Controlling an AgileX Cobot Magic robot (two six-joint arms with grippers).
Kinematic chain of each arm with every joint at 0, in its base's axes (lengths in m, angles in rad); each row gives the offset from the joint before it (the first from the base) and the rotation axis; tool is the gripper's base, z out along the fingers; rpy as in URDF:
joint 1: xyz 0 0 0.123 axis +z
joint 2: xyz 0 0 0 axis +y
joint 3: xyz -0.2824 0 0.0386 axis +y
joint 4: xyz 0.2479 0 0.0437 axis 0.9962 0 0.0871
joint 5: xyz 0 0 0 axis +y
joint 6: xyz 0.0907 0 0.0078 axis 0.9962 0 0.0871
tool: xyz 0 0 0 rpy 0 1.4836 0
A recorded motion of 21 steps. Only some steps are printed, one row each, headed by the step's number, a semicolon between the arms.
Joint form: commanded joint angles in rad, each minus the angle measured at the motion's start. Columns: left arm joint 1, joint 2, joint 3, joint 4, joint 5, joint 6; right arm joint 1, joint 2, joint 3, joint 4, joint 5, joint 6.
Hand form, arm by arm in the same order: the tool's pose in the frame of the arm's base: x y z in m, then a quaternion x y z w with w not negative. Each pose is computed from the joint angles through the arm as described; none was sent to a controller.
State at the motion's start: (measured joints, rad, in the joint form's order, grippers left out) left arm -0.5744 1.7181 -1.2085 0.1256 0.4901 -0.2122; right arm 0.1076 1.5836 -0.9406 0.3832 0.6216 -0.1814
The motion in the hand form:
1: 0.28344 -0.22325 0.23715 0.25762 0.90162 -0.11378 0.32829; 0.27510 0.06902 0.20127 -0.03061 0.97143 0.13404 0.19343
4: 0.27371 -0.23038 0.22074 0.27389 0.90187 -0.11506 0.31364; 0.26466 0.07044 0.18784 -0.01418 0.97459 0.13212 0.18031
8: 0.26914 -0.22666 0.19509 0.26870 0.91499 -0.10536 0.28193; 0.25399 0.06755 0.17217 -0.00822 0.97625 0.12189 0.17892
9: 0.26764 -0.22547 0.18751 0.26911 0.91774 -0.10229 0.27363; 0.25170 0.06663 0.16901 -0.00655 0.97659 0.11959 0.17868
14: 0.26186 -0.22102 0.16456 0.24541 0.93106 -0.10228 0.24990; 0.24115 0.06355 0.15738 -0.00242 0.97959 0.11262 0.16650
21: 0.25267 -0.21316 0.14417 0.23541 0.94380 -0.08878 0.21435; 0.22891 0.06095 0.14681 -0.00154 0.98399 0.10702 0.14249
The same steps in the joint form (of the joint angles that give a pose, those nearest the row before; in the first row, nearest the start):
1: -0.1037 -0.0423 0.0878 -0.0139 -0.0936 0.0036; 0.0733 -0.0539 0.1026 0.0014 -0.0541 0.0151
4: -0.1354 -0.0249 0.1290 -0.0139 -0.1240 0.0018; 0.0893 -0.0554 0.1623 0.0015 -0.0921 0.0530
8: -0.1354 0.0088 0.1815 -0.0139 -0.1404 -0.0193; 0.0945 -0.0555 0.2356 0.0014 -0.1625 0.0530
9: -0.1354 0.0195 0.1974 -0.0139 -0.1485 -0.0210; 0.0946 -0.0555 0.2509 0.0014 -0.1771 0.0530
14: -0.1355 0.0504 0.2525 -0.0139 -0.1888 -0.0796; 0.0945 -0.0555 0.3054 0.0014 -0.2058 0.0530
21: -0.1355 0.0728 0.3053 -0.0160 -0.1853 -0.1055; 0.0946 -0.0554 0.3539 -0.0026 -0.2045 0.0546

